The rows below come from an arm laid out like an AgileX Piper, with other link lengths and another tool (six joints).
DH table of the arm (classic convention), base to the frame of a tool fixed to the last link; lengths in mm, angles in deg. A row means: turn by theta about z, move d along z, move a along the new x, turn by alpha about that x. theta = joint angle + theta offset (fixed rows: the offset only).
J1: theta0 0; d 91.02; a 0; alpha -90
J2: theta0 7.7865; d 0; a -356.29; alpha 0
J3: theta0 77.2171; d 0; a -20.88; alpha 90
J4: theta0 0; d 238.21; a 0; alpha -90
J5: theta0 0; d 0; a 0; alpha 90
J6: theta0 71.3; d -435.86; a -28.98; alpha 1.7
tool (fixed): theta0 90; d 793.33; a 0; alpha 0
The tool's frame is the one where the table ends.
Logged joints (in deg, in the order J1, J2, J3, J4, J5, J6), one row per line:
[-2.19, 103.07, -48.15, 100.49, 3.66, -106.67]
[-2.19, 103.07, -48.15, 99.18, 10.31, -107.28]
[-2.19, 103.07, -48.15, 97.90, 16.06, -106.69]
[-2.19, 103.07, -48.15, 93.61, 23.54, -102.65]
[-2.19, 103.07, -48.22, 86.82, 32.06, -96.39]
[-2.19, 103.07, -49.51, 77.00, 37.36, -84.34]
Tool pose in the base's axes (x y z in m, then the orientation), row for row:
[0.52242, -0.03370, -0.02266, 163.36, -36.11, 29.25]
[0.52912, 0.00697, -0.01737, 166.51, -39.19, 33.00]
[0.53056, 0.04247, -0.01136, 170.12, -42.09, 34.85]
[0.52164, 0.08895, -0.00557, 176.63, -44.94, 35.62]
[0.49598, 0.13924, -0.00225, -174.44, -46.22, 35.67]
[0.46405, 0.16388, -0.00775, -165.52, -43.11, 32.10]
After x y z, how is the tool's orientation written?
As angles about the fixed x, y, z axes (roll, pitch, yaw), in degrees.
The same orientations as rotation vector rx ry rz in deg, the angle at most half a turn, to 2 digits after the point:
[160.25, 33.76, 57.64]
[162.29, 40.73, 62.68]
[-158.30, -43.96, -64.53]
[-150.32, -46.28, -63.35]
[-142.00, -48.96, -58.77]
[-138.96, -47.64, -50.54]

